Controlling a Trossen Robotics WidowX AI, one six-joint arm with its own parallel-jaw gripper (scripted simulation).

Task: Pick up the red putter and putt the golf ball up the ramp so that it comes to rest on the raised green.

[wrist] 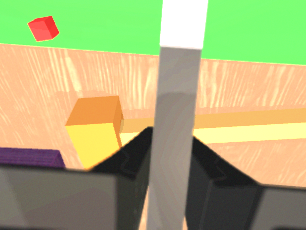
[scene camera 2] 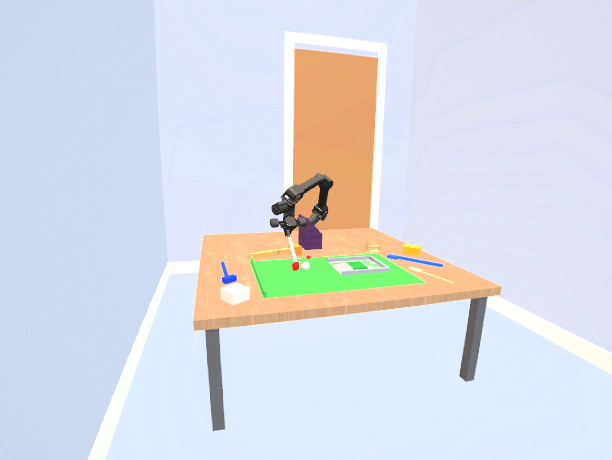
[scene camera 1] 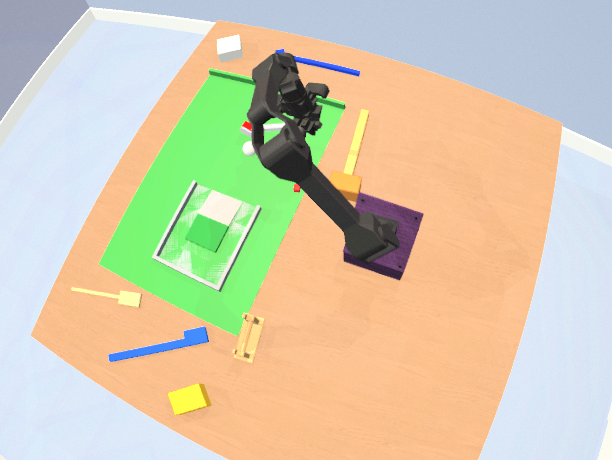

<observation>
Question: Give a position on a wooden rack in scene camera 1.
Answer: At 252,326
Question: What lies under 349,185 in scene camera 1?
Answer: An orange-headed yellow mallet.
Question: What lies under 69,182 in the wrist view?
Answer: My gripper.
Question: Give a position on a green mat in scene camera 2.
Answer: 279,280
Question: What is my gripper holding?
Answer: A red putter.
</observation>
